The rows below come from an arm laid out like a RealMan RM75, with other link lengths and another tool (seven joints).
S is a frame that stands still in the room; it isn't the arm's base.
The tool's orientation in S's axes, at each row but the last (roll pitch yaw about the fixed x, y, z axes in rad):
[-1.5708, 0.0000, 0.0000]
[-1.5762, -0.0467, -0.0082]
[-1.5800, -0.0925, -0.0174]
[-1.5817, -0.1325, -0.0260]
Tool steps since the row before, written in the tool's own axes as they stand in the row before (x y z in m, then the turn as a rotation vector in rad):
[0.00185, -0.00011, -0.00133, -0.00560, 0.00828, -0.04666]
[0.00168, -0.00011, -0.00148, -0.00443, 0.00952, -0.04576]
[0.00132, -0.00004, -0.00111, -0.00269, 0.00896, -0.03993]
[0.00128, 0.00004, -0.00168, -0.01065, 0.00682, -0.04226]
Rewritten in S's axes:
[0.00185, -0.00133, 0.00011, -0.00560, -0.04666, -0.00828]
[0.00166, -0.00149, 0.00020, -0.00437, -0.04578, -0.00947]
[0.00129, -0.00113, 0.00017, -0.00258, -0.03997, -0.00880]
[0.00123, -0.00171, 0.00015, -0.01081, -0.04206, -0.00771]

